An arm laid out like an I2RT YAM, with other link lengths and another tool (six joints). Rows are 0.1 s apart.
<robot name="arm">
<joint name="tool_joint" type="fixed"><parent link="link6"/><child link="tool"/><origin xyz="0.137 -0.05 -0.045" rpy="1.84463 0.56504 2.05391"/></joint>
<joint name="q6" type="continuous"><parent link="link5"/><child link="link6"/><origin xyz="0.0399 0 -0.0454" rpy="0 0 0"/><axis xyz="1 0 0"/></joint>
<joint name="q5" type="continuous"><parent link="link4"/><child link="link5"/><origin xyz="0.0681 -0.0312 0.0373" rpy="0 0 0"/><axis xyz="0 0 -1"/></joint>
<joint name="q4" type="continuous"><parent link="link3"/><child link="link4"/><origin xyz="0.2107 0.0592 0.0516" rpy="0 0 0"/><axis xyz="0 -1 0"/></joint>
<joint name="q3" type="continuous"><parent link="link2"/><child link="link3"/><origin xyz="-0.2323 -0.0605 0" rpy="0 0 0"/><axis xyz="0 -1 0"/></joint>
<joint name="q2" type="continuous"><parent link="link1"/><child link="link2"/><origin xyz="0.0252 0.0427 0.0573" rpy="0 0 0"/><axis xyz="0 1 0"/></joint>
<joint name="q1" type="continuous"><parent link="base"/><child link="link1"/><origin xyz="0 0 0.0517" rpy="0 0 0"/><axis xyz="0 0 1"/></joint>
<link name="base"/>
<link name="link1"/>
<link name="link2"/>
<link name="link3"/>
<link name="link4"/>
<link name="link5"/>
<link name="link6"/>
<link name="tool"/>
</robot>
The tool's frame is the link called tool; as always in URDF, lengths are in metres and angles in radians. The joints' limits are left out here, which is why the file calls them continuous.
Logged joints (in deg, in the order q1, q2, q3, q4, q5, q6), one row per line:
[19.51, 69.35, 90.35, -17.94, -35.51, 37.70]
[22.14, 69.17, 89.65, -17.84, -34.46, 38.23]
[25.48, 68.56, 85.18, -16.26, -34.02, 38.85]
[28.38, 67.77, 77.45, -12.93, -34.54, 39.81]
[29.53, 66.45, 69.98, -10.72, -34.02, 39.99]
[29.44, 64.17, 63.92, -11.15, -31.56, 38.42]
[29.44, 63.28, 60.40, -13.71, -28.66, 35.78]
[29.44, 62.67, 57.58, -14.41, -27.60, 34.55]
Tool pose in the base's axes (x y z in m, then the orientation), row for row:
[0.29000, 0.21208, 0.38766, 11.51, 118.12, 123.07]
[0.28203, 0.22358, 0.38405, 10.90, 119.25, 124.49]
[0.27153, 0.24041, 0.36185, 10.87, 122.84, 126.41]
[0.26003, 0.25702, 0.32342, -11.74, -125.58, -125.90]
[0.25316, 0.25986, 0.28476, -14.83, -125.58, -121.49]
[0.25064, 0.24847, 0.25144, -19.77, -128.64, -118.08]
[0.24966, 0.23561, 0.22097, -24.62, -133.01, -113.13]
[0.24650, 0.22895, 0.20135, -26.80, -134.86, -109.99]
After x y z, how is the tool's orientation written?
As a rotation vector, in degrees.
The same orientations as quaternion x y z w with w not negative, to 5 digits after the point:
[0.06711, 0.68873, 0.71760, 0.07871]
[0.06298, 0.68898, 0.71925, 0.06336]
[0.06152, 0.69528, 0.71549, 0.02967]
[-0.06587, -0.70459, -0.70638, 0.01562]
[-0.08450, -0.71555, -0.69225, 0.04051]
[-0.11242, -0.73151, -0.67146, 0.03723]
[-0.13954, -0.75389, -0.64121, 0.03192]
[-0.15212, -0.76546, -0.62430, 0.03422]

